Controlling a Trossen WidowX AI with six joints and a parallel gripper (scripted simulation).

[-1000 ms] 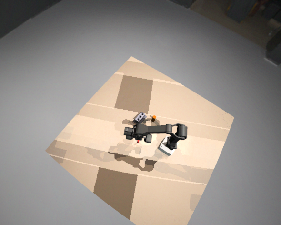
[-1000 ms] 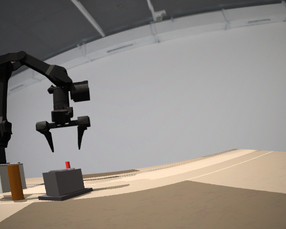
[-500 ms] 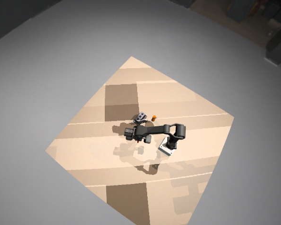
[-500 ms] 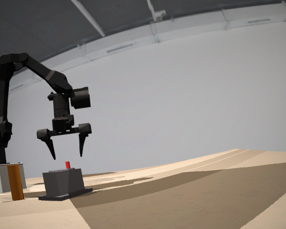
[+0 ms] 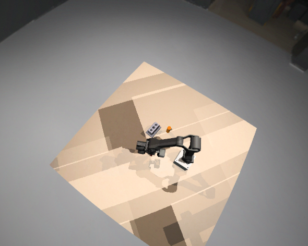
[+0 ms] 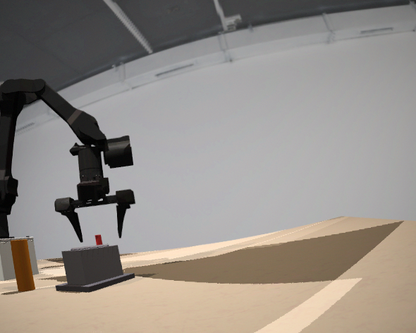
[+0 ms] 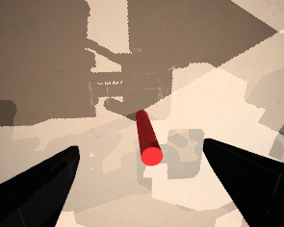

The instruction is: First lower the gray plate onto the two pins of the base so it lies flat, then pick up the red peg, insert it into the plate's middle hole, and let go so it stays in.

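My gripper tip is 30 mm above the red peg. Round my gripper tip: orange cylinder: 250 mm to the right, 40 mm ahead, 30 mm below; then gray plate: 170 mm to the right, 130 mm ahead, 20 mm below.
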